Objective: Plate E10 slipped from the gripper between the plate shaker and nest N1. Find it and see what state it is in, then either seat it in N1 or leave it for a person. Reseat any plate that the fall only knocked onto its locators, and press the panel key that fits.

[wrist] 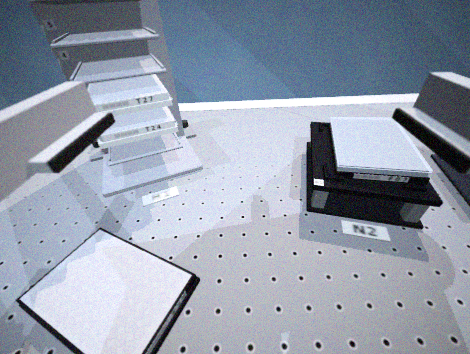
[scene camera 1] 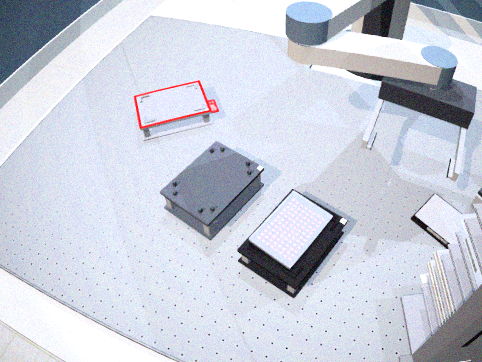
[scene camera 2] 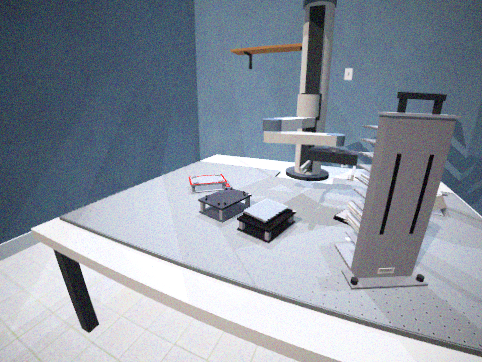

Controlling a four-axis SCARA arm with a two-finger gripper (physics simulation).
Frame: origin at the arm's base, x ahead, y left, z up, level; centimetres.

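Seen in the pictures: gripper, fingertip midpoint: (wrist: 248, 98) (scene camera 1: 409, 160) (scene camera 2: 325, 174); arm's base, link origin: (scene camera 2: 306, 174).
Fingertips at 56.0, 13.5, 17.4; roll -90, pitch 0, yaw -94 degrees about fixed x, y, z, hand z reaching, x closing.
Note:
Pixels of each thing's top centre, then the offset from my fingertips to it, as dx, dy, dz.
- white-topped plate with black edges, top centre: (wrist: 107, 286) (scene camera 1: 448, 222) (scene camera 2: 356, 218) -1.9, +12.1, -14.8
- Nest N2, top centre: (wrist: 361, 147) (scene camera 1: 294, 233) (scene camera 2: 267, 212) +13.1, -15.5, -11.3
- pale plate, top centre: (wrist: 371, 136) (scene camera 1: 292, 225) (scene camera 2: 266, 207) +13.0, -16.0, -9.7
- bare dark grey nest with pins, top centre: (scene camera 1: 211, 175) (scene camera 2: 225, 194) +7.9, -33.4, -9.8
A white-topped plate with black edges (scene camera 1: 440, 215) (scene camera 2: 342, 216) (wrist: 107, 295) lies on the deck near the hotel, turned at an angle; its edge label is unreadable, so I cannot tell whether it is E10. Nest N2 (scene camera 1: 315, 260) (scene camera 2: 255, 229) (wrist: 370, 207) bears a pale plate (scene camera 1: 291, 230) (scene camera 2: 270, 210) (wrist: 380, 145). In the wrist view this plate's front edge is not parallel to the nest's edge; its seating is unclear. A bare dark grey nest with pins (scene camera 1: 212, 182) (scene camera 2: 225, 198) stands beside N2; its name is not readable. My gripper (scene camera 1: 411, 160) (wrist: 248, 98) is open and empty, above the deck beyond the black-edged plate.
The tall hotel H1 (scene camera 1: 460, 325) (scene camera 2: 412, 165) (wrist: 145, 20) stands at the right in the scene views, holding plates including T27 and T24. A red-edged stand (scene camera 1: 172, 105) (scene camera 2: 207, 179) is beyond the grey nest. The key panel does not show.

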